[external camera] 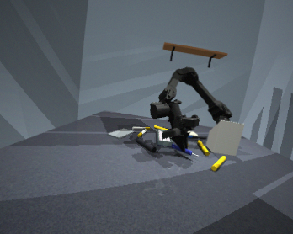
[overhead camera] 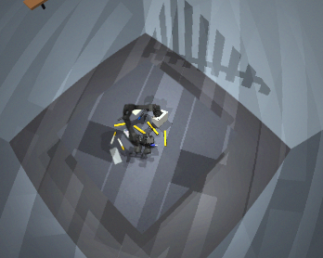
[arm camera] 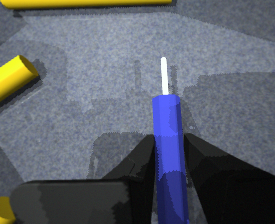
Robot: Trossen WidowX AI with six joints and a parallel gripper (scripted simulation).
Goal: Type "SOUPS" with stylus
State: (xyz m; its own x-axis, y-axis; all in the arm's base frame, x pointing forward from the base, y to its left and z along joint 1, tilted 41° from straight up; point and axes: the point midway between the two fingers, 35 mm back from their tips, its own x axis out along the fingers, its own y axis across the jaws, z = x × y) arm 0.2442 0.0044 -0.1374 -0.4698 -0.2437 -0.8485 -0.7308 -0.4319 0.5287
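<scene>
The grey stylus tip is 30 mm behind my gripper tip and 30 mm to the left of it. From my gripper tip the other things lie so: blue stylus: 10 mm behind, 10 mm to the left; then yellow stick: 60 mm behind, 180 mm to the right, 10 mm below; then dark cylinder: 160 mm ahead, 60 mm to the right, 10 mm below.
</scene>
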